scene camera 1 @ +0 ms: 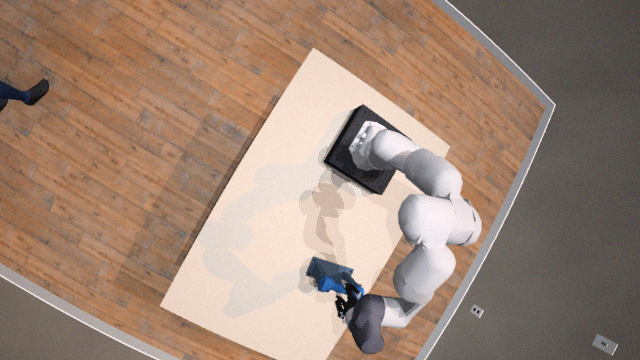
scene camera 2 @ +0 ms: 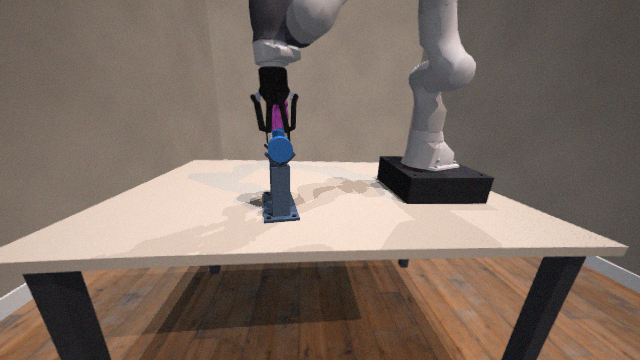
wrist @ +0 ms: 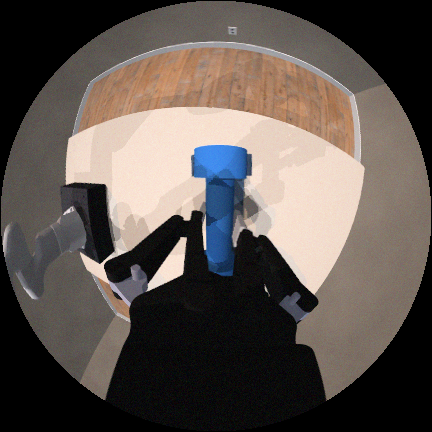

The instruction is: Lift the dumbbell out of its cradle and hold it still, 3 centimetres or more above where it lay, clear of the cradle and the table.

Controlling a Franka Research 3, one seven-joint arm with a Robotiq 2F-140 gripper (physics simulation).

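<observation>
The blue dumbbell (scene camera 1: 327, 284) (scene camera 2: 280, 149) (wrist: 220, 162) lies in its dark blue cradle (scene camera 1: 330, 267) (scene camera 2: 281, 192), its near weight resting in the holder at the top of an upright post. My gripper (scene camera 1: 347, 295) (scene camera 2: 278, 136) (wrist: 218, 213) points down over the dumbbell and is shut on its handle, one finger on each side. In the wrist view one weight shows beyond the fingers. The other end of the dumbbell is mostly hidden by the gripper body. The cradle's base plate stands on the table (scene camera 1: 240, 220) (scene camera 2: 150, 240) (wrist: 150, 150).
The arm's black base block (scene camera 1: 342, 155) (scene camera 2: 445, 190) (wrist: 100, 220) stands on the table, to the right in scene camera 2. A person in a magenta top (scene camera 2: 278, 115) is partly hidden behind the gripper. The person's foot (scene camera 1: 38, 92) shows on the floor in scene camera 1.
</observation>
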